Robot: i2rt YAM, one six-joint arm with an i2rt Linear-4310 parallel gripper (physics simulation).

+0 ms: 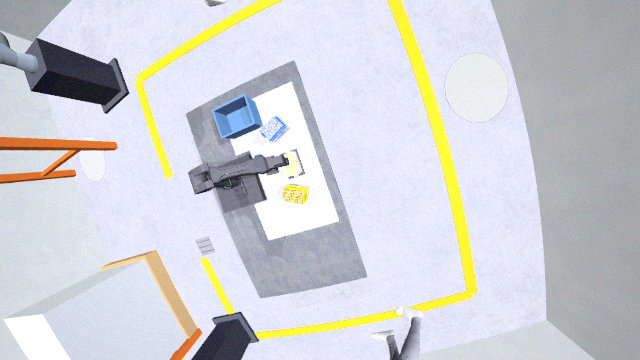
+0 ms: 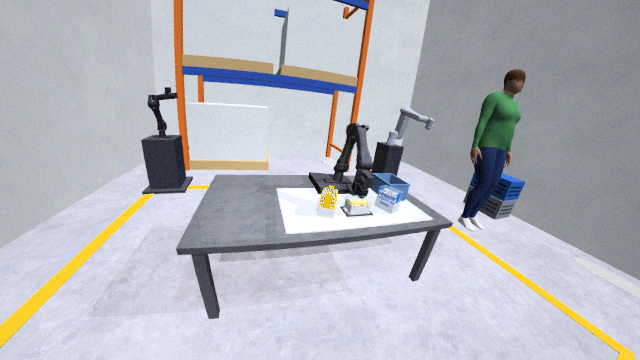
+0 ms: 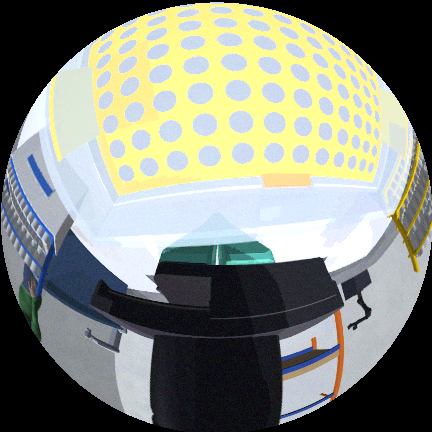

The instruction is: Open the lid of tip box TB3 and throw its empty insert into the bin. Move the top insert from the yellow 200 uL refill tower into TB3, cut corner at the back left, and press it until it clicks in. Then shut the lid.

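Tip box TB3 (image 1: 295, 166) (image 2: 357, 206) stands in the middle of the white mat (image 1: 295, 219) (image 2: 304, 214). A yellow insert (image 3: 241, 100) with rows of empty holes sits in it, seen through the clear lid (image 3: 225, 205). My gripper (image 1: 286, 160) (image 2: 361, 193) (image 3: 217, 221) is shut and empty. Its teal fingertips are at the box's near edge and show through the lid's rim. The yellow refill tower (image 1: 295, 194) (image 2: 327, 200) (image 3: 407, 209) stands beside the box. The blue bin (image 1: 216, 120) (image 2: 391, 181) (image 3: 76, 270) is on the other side.
A blue refill tower (image 1: 273, 128) (image 2: 388, 196) (image 3: 24, 225) stands between the bin and TB3. A person in a green top (image 2: 494, 125) (image 1: 405, 336) stands right of the table. Other arms on pedestals and an orange rack stand at the back.
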